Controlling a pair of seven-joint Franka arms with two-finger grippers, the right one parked.
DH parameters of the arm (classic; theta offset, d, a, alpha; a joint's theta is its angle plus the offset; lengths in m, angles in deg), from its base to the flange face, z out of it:
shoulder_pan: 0 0.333 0 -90
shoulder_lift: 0 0 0 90
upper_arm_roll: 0 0.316 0.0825 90
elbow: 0 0 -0.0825 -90
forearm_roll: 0 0.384 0 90
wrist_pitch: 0 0 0.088 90
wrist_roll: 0 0.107 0 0
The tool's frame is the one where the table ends.
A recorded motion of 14 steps. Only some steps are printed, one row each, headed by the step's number.
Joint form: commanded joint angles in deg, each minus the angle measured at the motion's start. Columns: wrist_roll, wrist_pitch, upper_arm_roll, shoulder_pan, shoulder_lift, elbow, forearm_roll.
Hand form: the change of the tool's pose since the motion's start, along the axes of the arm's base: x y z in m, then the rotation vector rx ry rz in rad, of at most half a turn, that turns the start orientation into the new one. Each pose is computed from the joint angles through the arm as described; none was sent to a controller.
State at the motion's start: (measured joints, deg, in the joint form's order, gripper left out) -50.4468 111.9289 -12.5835 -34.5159 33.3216 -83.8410 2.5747
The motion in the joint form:
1: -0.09 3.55 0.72 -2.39 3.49 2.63 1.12
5: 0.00 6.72 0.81 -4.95 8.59 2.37 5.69
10: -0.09 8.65 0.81 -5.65 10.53 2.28 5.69
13: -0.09 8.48 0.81 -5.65 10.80 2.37 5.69
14: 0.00 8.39 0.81 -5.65 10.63 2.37 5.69
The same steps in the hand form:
1: -0.0013 -0.0248 -0.0174 -0.0250 -0.0417 -0.0286
5: -0.0203 -0.0451 -0.0782 0.0328 -0.0570 -0.1130
10: -0.0270 -0.0519 -0.1003 0.0281 -0.0506 -0.1232
13: -0.0272 -0.0516 -0.1032 0.0321 -0.0460 -0.1233
14: -0.0271 -0.0516 -0.1012 0.0314 -0.0474 -0.1248

